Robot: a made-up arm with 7 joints. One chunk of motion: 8 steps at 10 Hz.
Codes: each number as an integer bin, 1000 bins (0 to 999) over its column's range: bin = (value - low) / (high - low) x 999, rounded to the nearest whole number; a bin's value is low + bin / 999 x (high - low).
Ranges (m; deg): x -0.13..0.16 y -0.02..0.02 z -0.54..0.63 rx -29..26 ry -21..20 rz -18..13
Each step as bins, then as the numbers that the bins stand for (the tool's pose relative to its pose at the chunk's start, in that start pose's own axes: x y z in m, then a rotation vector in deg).
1 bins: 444 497 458 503 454 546
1 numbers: -0.0011 -0.0001 -0.0036 -1.31 -2.37 -1.06
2 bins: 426 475 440 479 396 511
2 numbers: -0.0063 -0.0010 -0.0247 -2.63 -4.75 -2.14
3 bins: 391 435 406 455 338 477
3 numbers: -0.0165 -0.0026 -0.0645 -3.95 -7.13 -3.20
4 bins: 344 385 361 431 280 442
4 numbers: -0.0301 -0.0046 -0.1172 -5.27 -9.51 -4.28
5 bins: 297 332 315 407 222 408
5 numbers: -0.0438 -0.0067 -0.1711 -6.59 -11.89 -5.34
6 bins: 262 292 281 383 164 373
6 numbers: -0.0539 -0.0083 -0.2109 -7.91 -14.27 -6.43
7 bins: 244 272 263 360 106 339
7 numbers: -0.0592 -0.0091 -0.2320 -9.18 -16.65 -7.48
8 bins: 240 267 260 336 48 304
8 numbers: -0.0603 -0.0093 -0.2355 -10.50 -19.03 -8.57
